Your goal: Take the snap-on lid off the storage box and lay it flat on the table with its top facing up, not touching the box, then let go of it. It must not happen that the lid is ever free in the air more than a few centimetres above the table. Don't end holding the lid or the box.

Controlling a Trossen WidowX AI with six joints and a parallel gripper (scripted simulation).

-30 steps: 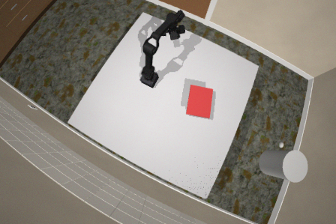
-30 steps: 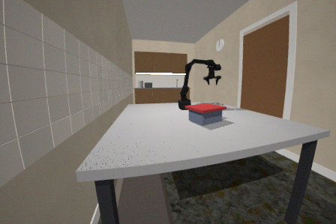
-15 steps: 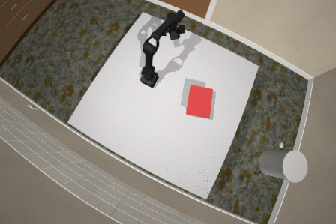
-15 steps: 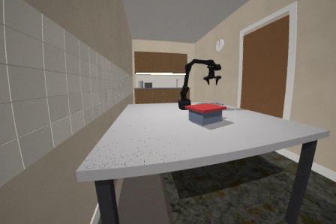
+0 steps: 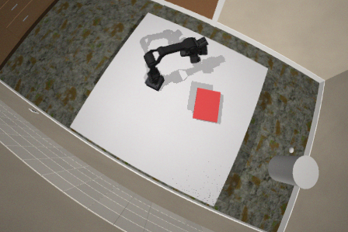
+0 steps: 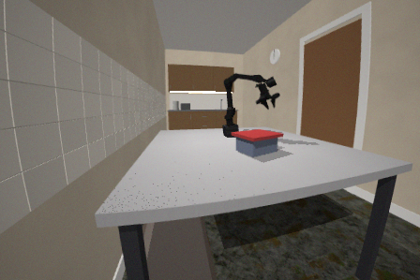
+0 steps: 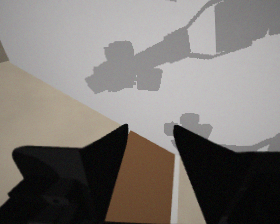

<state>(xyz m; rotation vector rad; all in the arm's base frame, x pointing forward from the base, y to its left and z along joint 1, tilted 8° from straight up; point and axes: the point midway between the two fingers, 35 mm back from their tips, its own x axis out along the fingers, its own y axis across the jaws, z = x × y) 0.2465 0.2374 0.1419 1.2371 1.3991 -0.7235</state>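
Now: the red lid 300 mm to the right of my hand, 200 mm ahead of it and 170 mm below it. Round my hand: storage box: 300 mm to the right, 220 mm below, 200 mm ahead.
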